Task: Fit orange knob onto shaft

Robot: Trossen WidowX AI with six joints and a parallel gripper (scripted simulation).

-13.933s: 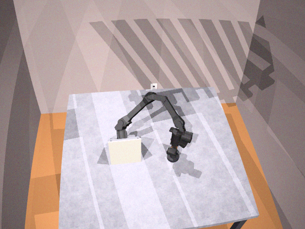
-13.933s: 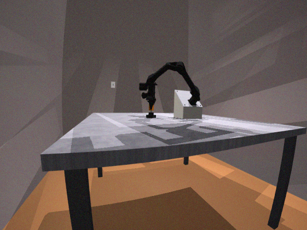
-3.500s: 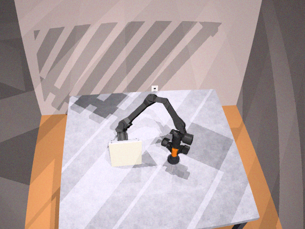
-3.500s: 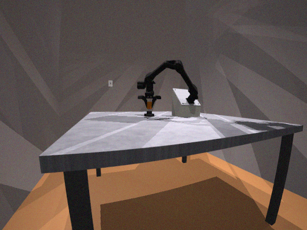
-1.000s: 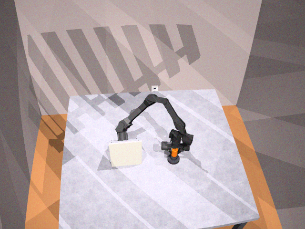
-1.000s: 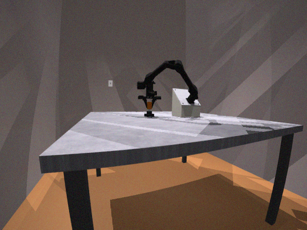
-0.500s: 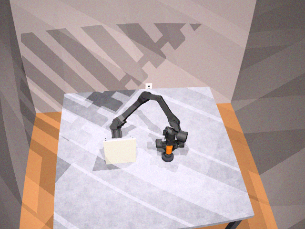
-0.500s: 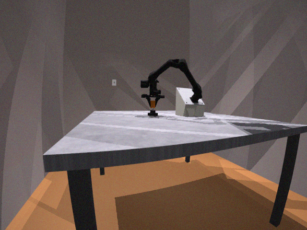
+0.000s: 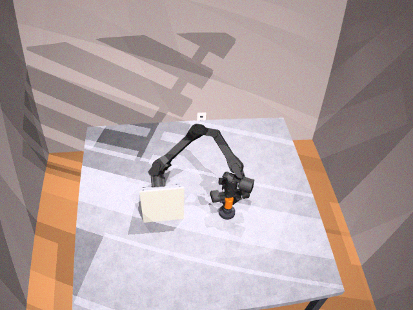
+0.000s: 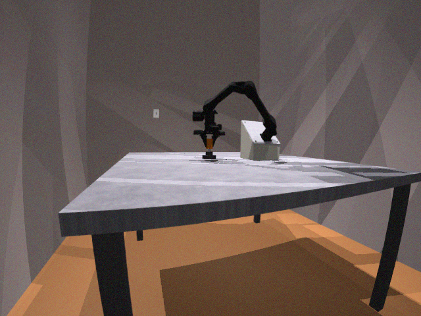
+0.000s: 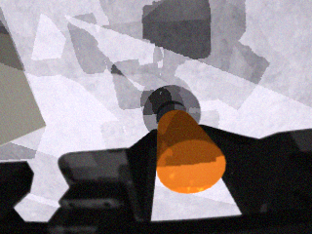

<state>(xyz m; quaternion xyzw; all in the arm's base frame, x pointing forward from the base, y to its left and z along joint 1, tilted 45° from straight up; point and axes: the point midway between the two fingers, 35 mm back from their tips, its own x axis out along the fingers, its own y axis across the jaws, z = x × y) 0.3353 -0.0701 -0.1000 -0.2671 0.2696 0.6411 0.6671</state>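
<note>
The dark round pedestal is 40 mm below my gripper tip. The rest, counted from my gripper tip: orange knob: 30 mm above.
</note>
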